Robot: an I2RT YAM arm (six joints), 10 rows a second.
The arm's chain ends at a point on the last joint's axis. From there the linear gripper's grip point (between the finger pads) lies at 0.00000 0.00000 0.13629 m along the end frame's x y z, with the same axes.
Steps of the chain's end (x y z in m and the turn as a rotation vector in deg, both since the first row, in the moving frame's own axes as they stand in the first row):
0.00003 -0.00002 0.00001 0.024 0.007 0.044
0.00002 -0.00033 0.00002 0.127 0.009 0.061
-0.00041 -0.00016 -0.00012 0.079 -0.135 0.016
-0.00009 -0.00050 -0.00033 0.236 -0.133 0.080
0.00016 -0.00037 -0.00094 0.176 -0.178 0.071
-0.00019 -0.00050 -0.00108 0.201 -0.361 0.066
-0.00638 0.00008 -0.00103 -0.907 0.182 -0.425
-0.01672 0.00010 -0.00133 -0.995 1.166 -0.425
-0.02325 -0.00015 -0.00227 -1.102 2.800 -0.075
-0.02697 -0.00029 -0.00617 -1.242 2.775 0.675
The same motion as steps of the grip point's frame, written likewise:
0.00005 -0.00008 0.00001 0.024 0.007 0.044
0.00004 -0.00063 0.00002 0.127 0.009 0.061
-0.00073 -0.00035 -0.00012 0.079 -0.135 0.016
-0.00041 -0.00106 -0.00033 0.236 -0.133 0.080
-0.00026 -0.00079 -0.00094 0.176 -0.178 0.071
-0.00105 -0.00098 -0.00108 0.201 -0.361 0.066
-0.00594 0.00224 -0.00105 -0.907 0.182 -0.425
-0.01394 0.00246 -0.00138 -0.995 1.166 -0.425
-0.01659 0.00247 -0.00246 -1.102 2.800 -0.075
-0.02039 0.00270 -0.00636 -1.242 2.775 0.675

